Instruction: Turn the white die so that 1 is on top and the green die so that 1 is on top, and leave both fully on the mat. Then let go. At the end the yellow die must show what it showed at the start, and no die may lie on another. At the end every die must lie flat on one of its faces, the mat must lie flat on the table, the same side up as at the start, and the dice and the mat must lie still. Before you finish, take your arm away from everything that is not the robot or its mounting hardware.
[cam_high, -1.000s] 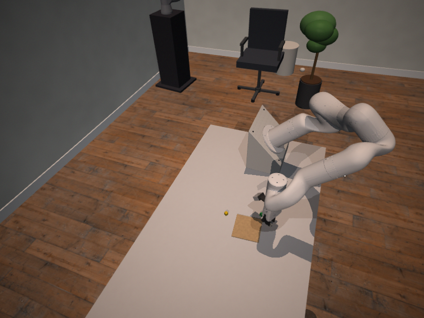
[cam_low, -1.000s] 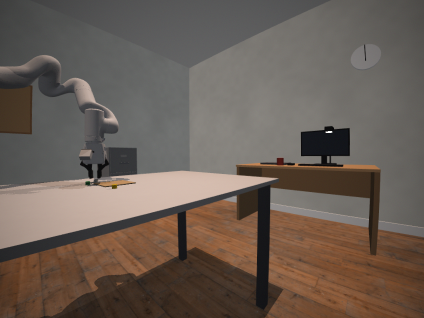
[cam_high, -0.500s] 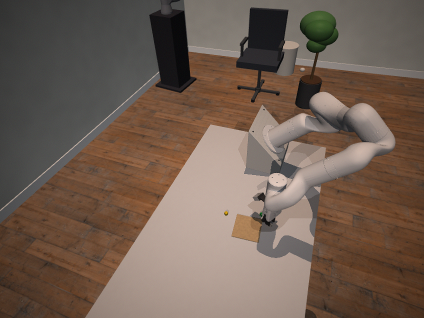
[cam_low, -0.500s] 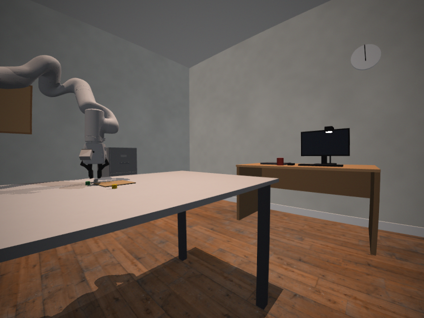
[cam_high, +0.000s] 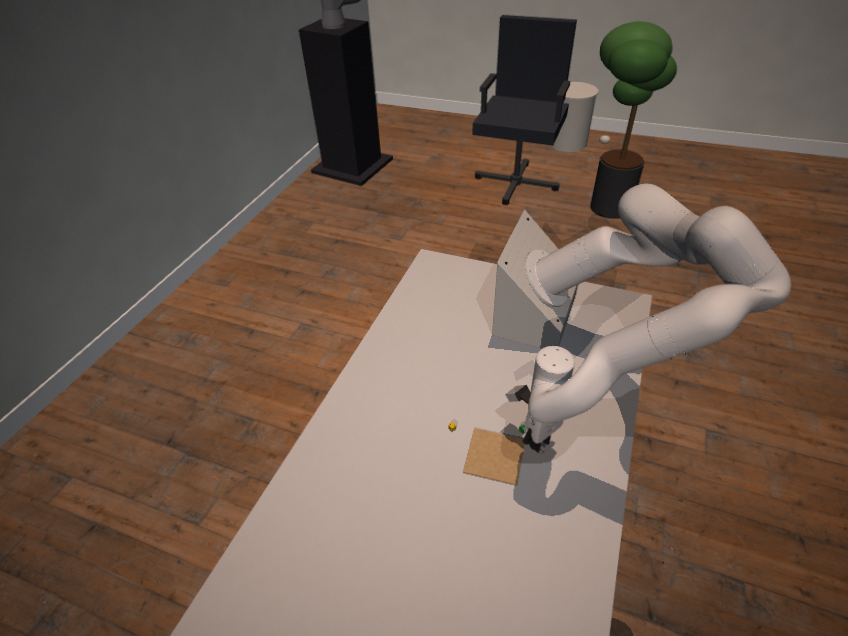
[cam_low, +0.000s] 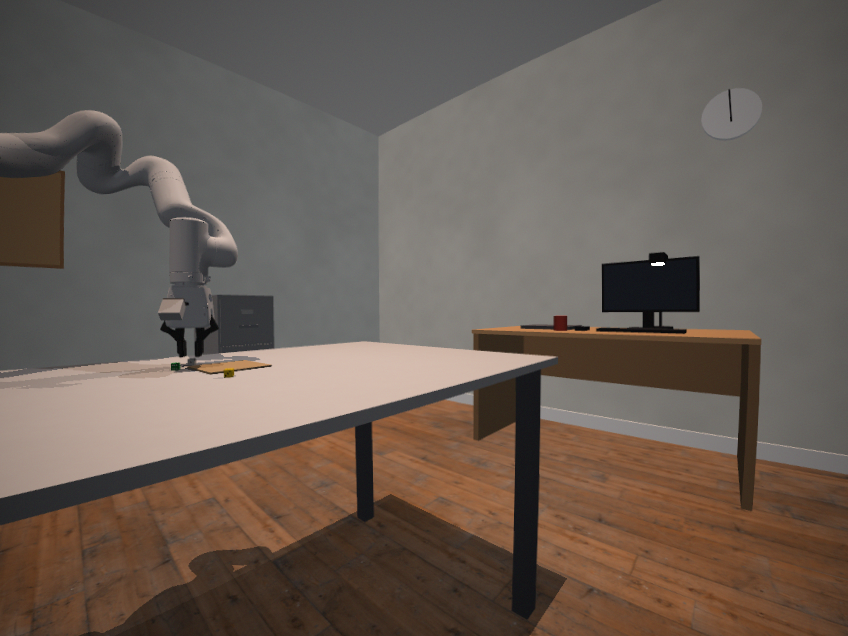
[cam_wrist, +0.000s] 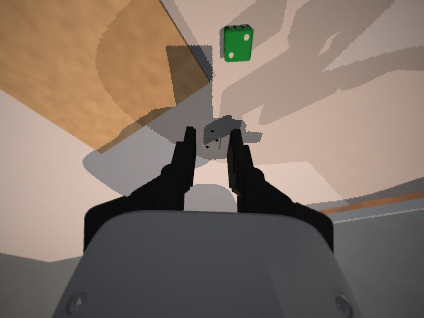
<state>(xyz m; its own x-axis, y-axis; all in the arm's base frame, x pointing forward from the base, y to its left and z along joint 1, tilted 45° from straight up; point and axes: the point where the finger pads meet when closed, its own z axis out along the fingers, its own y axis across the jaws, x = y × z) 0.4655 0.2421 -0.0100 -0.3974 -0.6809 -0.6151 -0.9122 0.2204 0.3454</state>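
My hand is 1 cm to the right of the white die and 3 cm above it. Round my hand: mat: 7 cm ahead, 9 cm to the right, 4 cm below; yellow die: 4 cm ahead, 23 cm to the right, 3 cm below; green die: 4 cm behind, 6 cm to the right, 3 cm below.
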